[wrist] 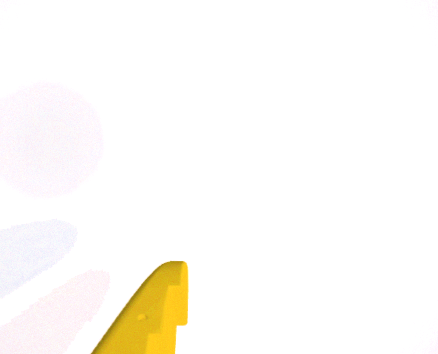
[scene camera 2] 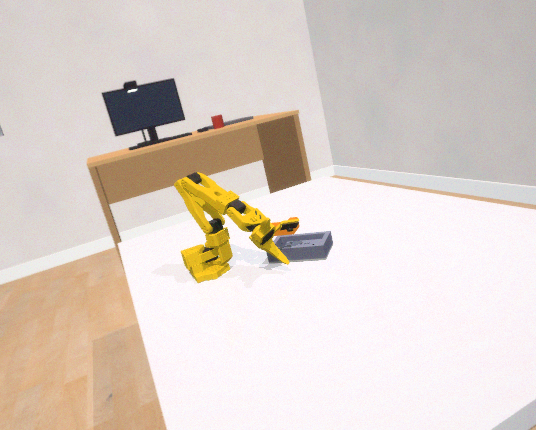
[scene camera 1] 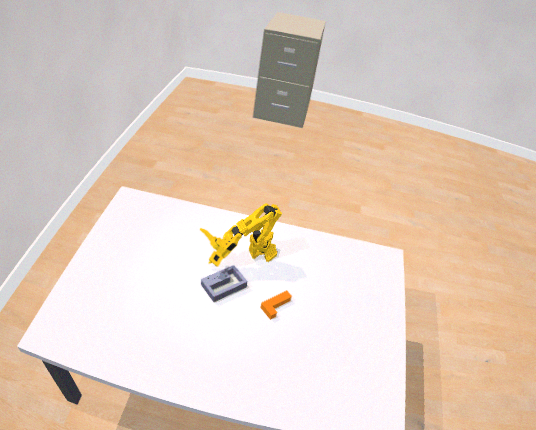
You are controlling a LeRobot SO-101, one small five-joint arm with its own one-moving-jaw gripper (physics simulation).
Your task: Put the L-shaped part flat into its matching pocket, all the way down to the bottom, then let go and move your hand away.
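Frame: origin at the arm's base, x up, y right, z ahead, level; centimetres.
Seen in the pictures: end effector, tool point: [wrist: 187,284] [scene camera 2: 287,262] [scene camera 1: 208,262]; arm's base, origin of the base link: [scene camera 2: 217,269] [scene camera 1: 261,255].
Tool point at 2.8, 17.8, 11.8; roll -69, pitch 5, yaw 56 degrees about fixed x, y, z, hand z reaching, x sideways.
Note:
Pixels of each thing's top centre, then the offset from my tool point to it, as dx, dy, dz. "pt": a spot on its surface instead. Level surfaces: height alone.
- orange L-shaped part, middle of its top: [scene camera 2: 276,222] [scene camera 1: 279,302] +0.2, -28.2, +10.6
- orange part, surface spot: [scene camera 2: 286,232] pt -2.1, -23.7, +11.0
- grey tray, middle of its top: [scene camera 2: 298,239] [scene camera 1: 224,280] +0.9, -7.7, +7.1
- white table, its level: dx -2.8
The orange L-shaped part [scene camera 1: 275,304] lies flat on the table in scene view 1, to the right of the grey tray and apart from it. In scene view 2 the orange part [scene camera 2: 286,232] shows partly behind the gripper. The grey tray [scene camera 1: 231,294] [scene camera 2: 303,254] has a recessed pocket that faces up, with no orange part in it. My gripper [scene camera 1: 207,246] [scene camera 2: 293,241] is fully open and empty, raised above the table beside the tray on the robot's side. In the wrist view one notched yellow jaw shows; the part and the tray do not show there.
The yellow arm's base [scene camera 1: 263,250] [scene camera 2: 206,265] stands on the white table [scene camera 1: 150,325] [scene camera 2: 375,325], near its back edge in scene view 1. A filing cabinet [scene camera 1: 285,75] stands on the floor beyond. A desk [scene camera 2: 190,165] with a monitor [scene camera 2: 145,107] and red cup [scene camera 2: 217,121] stands behind the table.

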